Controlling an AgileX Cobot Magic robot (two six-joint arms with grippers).
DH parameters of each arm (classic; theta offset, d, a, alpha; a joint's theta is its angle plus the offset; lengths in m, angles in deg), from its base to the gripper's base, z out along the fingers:
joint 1: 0 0.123 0 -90
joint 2: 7.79 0 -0.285 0
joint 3: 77.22 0 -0.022 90
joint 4: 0 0.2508 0 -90
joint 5: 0 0 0.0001 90
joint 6: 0 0.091 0 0
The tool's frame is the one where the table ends.
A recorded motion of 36 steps. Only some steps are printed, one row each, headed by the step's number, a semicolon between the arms.
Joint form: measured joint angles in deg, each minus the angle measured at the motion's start. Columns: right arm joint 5, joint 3, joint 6, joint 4, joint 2, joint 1; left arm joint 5, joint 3, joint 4, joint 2, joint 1, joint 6.
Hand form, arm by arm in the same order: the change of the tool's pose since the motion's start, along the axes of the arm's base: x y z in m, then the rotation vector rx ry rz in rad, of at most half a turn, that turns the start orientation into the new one. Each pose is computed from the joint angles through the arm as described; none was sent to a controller.
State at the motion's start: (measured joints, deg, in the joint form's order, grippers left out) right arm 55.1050 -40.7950 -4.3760 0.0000 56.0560 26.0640; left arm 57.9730 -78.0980 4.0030 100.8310 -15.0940 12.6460
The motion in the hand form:
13: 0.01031 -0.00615 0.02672 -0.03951 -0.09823 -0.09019; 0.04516 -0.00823 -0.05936 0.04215 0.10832 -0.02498
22: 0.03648 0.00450 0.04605 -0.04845 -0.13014 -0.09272; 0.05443 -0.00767 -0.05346 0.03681 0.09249 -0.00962
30: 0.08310 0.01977 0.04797 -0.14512 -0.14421 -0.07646; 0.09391 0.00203 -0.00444 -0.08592 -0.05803 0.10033
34: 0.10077 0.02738 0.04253 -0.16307 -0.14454 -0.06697; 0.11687 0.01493 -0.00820 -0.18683 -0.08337 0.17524
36: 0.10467 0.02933 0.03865 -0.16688 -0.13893 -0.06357; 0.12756 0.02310 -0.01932 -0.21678 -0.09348 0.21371
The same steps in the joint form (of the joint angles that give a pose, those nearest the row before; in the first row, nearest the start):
13: 1.63 -5.37 6.79 -7.59 0.04 0.00; 0.16 -7.87 0.42 14.22 0.46 1.78
22: 1.82 -12.67 7.03 -9.03 5.83 0.00; 1.32 -11.06 0.41 15.32 0.85 1.38
30: 1.14 -20.67 7.04 -14.34 16.48 0.00; 3.82 -26.24 -4.00 18.08 4.05 -0.65
34: -0.22 -22.90 7.04 -15.32 20.55 0.00; 2.98 -32.05 -9.44 22.21 7.05 -1.01
36: -0.77 -23.00 7.03 -15.39 21.57 0.00; 1.21 -33.34 -11.01 24.48 8.43 -1.42

